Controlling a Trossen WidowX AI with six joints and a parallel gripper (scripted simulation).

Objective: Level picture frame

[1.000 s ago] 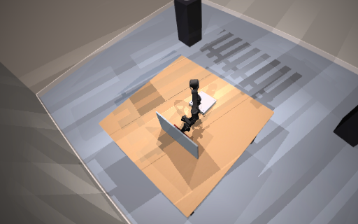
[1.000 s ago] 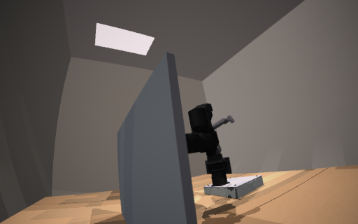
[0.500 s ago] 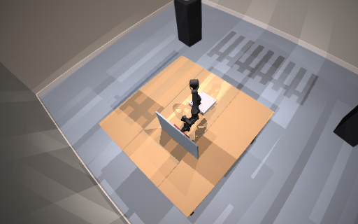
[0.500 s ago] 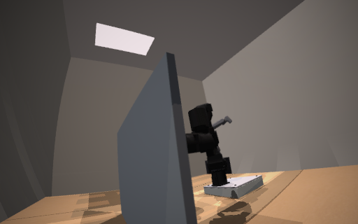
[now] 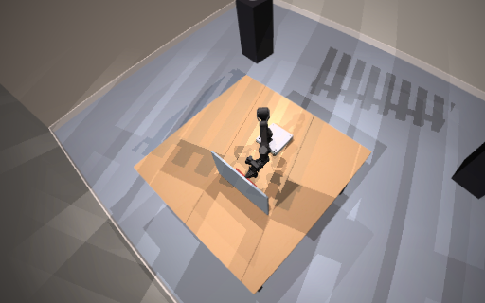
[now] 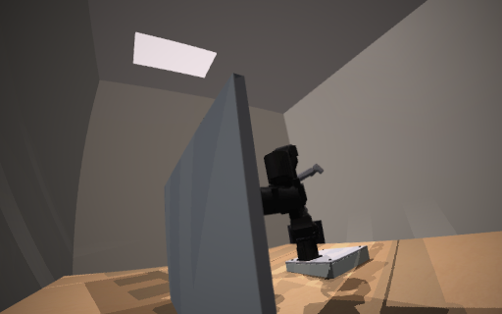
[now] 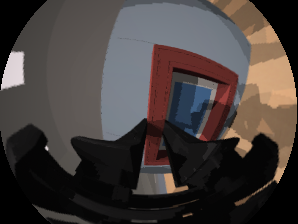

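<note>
Now: gripper tip 10 mm short of the red picture frame, 10 mm to the left of it and 50 mm above it. Also, from my gripper tip: grey wall panel (20 mm ahead, 20 mm to the right, 70 mm below).
</note>
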